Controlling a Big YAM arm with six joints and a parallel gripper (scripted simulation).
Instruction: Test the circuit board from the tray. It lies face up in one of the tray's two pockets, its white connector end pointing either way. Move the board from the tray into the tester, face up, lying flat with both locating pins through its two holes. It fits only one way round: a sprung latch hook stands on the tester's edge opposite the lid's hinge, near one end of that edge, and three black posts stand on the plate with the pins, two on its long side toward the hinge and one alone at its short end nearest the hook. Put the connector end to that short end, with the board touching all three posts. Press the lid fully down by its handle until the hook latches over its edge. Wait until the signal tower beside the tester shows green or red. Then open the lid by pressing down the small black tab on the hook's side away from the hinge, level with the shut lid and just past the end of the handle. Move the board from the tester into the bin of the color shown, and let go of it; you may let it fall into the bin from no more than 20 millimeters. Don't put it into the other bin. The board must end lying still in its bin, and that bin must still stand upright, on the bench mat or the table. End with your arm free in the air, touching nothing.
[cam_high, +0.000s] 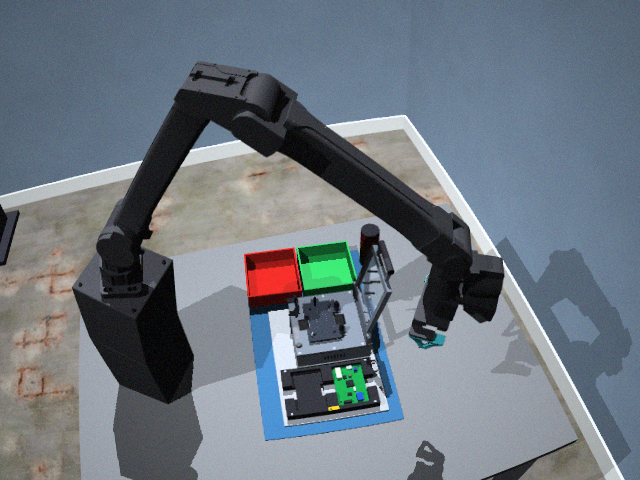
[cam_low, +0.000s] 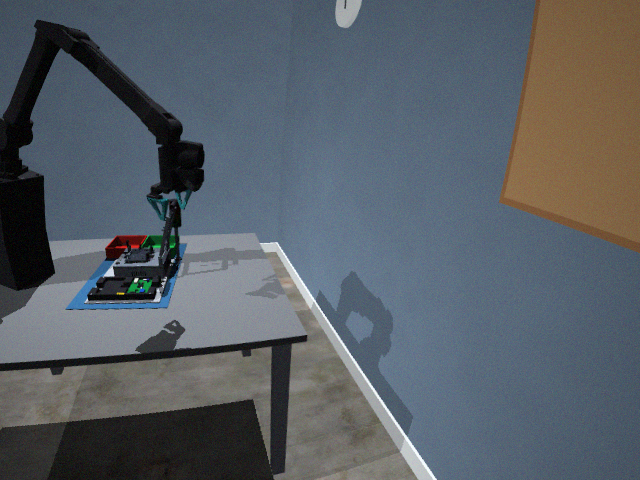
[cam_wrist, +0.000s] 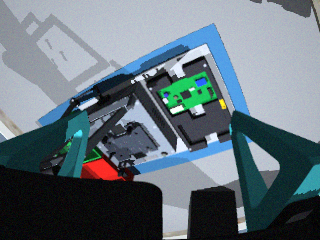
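Now: hand 28 cm above the green circuit board, 14 cm past it and 6 cm to the right of it. From my hand the other things lie so: black latch hook (29 cm to the left, 23 cm behind, 21 cm below); then clear lid (22 cm to the left, 11 cm below, 4 cm behind); then green bin (43 cm to the left, 28 cm below, 11 cm behind).
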